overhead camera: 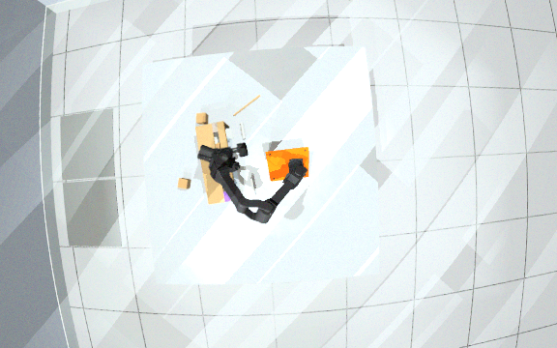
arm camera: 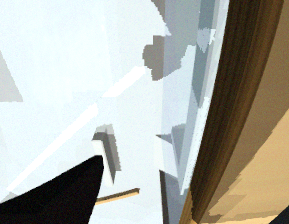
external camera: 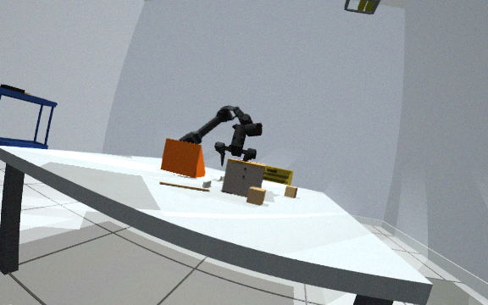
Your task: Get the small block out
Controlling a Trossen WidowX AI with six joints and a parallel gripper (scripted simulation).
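My gripper tip is 60 mm short of the cube and 10 mm to the left of it. Also, from my gripper tip: thin stick: 240 mm to the right, 80 mm below, 80 mm behind; then long tan-topped box: 60 mm to the left, 30 mm below, 30 mm ahead.
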